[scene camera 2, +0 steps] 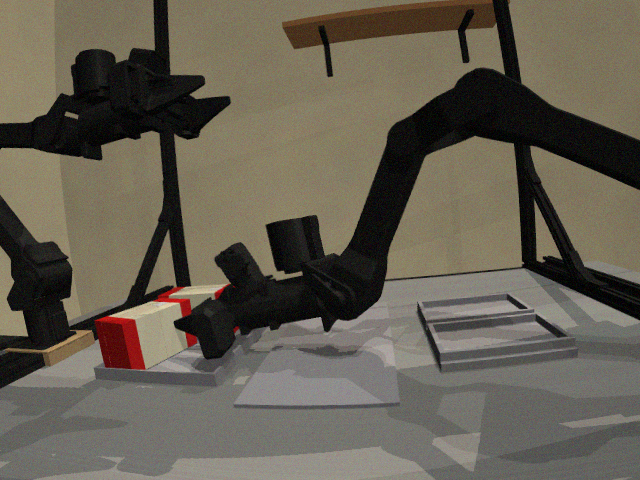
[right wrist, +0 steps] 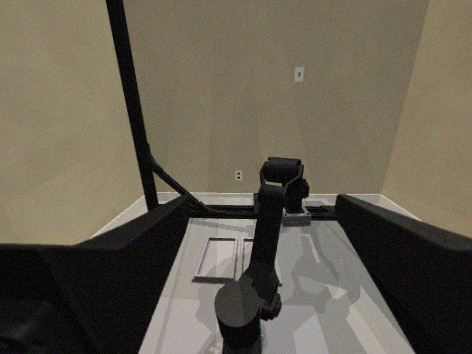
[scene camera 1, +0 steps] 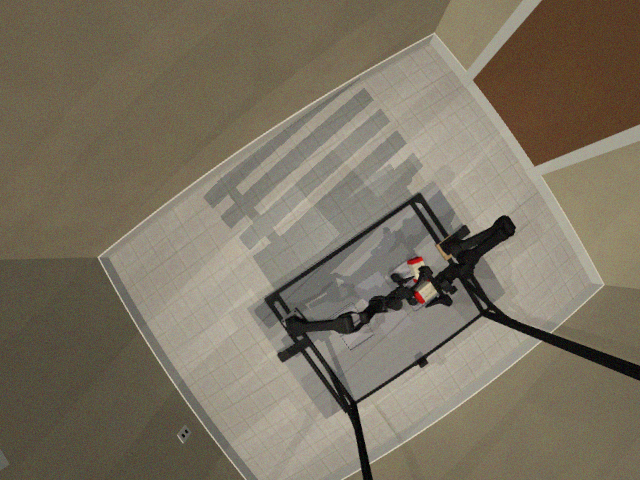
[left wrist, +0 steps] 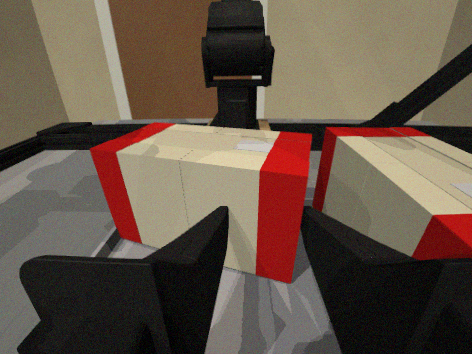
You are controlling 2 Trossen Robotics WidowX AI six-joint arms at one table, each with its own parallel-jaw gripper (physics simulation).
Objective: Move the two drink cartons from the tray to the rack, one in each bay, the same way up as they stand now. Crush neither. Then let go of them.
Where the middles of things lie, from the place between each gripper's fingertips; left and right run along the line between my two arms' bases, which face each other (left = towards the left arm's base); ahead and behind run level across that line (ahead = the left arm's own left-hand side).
Right now the grey tray (scene camera 2: 189, 367) is 30 mm behind my left hand and 40 mm below it. Round my left hand: flat grey mat (scene camera 2: 352, 366): 60 mm behind, 200 mm to the left, 50 mm below.
Now: the grey tray 2 cm behind my right hand, 10 cm to the right of it and 34 cm below it. Round my right hand: flat grey mat: 6 cm behind, 10 cm to the left, 35 cm below.
